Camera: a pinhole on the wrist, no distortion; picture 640 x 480 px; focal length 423.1 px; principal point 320.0 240.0 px. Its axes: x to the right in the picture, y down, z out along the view. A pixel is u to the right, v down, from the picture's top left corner.
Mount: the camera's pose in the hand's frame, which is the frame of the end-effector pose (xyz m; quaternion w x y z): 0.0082 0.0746 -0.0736 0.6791 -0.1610 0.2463 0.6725
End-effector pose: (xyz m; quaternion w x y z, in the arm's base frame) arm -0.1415 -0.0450 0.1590 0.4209 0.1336 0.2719 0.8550
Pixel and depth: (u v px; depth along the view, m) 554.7 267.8 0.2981
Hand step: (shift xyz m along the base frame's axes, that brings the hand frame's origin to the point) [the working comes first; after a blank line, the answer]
In the camera's frame: 0.1654 0.0196 0.2981

-0.2178 -0.1427 0.2864
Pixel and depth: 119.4 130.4 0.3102
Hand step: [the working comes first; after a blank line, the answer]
In the camera's frame: -0.1471 -0.0804 0.3102

-0.0387 0.1323 0.2768
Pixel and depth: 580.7 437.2 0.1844
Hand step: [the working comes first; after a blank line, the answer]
In the camera's frame: 0.1136 0.0859 0.1844

-0.1302 -0.1737 0.1797
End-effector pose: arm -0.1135 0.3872 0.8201 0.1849 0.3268 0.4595 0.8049
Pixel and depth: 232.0 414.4 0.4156
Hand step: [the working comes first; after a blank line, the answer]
In the camera's frame: -0.0864 0.1713 0.4156

0.3146 0.0209 0.2886
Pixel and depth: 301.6 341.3 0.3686
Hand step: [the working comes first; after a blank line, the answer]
In the camera's frame: -0.0160 0.0883 0.3686

0.2002 -0.0029 0.3088
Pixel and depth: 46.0 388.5 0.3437
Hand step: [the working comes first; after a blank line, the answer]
In the camera's frame: -0.2226 0.1206 0.3437

0.2885 0.1332 0.1747
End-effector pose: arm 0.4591 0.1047 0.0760 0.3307 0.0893 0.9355 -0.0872
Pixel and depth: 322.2 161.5 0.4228
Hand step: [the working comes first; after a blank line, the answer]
In the camera's frame: 0.0022 -0.0784 0.4228

0.1250 0.2518 -0.3217
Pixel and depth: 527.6 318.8 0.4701
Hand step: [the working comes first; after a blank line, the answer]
In the camera's frame: 0.2307 0.0876 0.4701

0.2606 0.4657 -0.1881
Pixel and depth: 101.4 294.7 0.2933
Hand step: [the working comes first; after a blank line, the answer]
In the camera's frame: -0.1515 0.0379 0.2933

0.1728 0.0517 -0.2140
